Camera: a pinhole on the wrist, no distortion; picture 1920 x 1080 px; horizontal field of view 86.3 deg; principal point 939.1 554.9 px. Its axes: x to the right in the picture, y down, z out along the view. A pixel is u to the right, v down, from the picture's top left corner.
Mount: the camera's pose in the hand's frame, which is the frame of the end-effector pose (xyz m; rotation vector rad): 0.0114 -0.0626 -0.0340 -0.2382 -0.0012 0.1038
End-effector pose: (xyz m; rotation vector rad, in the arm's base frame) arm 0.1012 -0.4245 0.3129 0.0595 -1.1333 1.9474
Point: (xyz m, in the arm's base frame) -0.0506 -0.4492 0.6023
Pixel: 1672 120
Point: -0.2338 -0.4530 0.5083
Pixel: 1840 768
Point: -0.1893 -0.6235 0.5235
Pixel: 1282 669
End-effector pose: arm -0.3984 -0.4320 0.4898 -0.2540 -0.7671 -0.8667
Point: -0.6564 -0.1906 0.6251
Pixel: 494 444
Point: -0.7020 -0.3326 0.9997
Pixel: 1210 170
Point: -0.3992 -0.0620 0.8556
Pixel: 1040 947
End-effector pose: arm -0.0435 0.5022 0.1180 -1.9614 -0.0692 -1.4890
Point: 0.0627 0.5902 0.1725
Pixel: 1211 363
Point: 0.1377 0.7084 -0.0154
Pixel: 506 489
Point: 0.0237 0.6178 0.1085
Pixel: 691 370
